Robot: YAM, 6 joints.
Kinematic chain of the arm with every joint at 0, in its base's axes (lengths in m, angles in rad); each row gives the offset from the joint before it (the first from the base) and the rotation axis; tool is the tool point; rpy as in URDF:
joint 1: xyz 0 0 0.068 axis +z
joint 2: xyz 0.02 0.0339 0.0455 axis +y
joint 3: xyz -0.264 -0.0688 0 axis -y
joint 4: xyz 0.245 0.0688 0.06 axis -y
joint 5: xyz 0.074 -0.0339 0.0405 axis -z
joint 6: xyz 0.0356 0 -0.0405 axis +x
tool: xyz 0 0 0 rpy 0 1.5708 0
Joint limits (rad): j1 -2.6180..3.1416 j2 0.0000..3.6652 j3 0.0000..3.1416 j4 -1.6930..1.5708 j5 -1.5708..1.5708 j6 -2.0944..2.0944
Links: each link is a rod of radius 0.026 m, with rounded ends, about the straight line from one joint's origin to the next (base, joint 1, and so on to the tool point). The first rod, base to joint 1, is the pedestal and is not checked.
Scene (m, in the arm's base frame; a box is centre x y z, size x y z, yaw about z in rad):
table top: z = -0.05
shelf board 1: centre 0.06 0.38 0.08 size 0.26 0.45 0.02 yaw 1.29
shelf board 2: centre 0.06 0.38 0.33 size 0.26 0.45 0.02 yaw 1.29
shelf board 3: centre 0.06 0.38 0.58 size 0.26 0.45 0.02 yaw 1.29
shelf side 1: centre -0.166 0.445 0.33 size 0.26 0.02 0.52 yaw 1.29
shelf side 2: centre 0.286 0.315 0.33 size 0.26 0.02 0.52 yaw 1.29
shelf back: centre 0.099 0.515 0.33 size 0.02 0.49 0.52 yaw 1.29
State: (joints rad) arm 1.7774 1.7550 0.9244 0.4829 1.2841 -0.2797
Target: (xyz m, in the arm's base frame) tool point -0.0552 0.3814 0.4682
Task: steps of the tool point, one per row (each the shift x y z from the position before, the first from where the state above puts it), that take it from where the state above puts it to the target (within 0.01 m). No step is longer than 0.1 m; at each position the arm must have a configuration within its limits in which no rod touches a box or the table.
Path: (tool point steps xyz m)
1: -0.0359 -0.0806 0.0105
2: -0.0099 -0.0782 -0.0105
3: -0.0278 0.0116 0.0848
4: -0.0123 -0.0117 0.0908
5: 0.0082 -0.0321 0.0886
6: -0.0011 0.0673 0.0128
7: 0.0196 0.0747 0.0002
8: 0.0438 0.0741 -0.0130

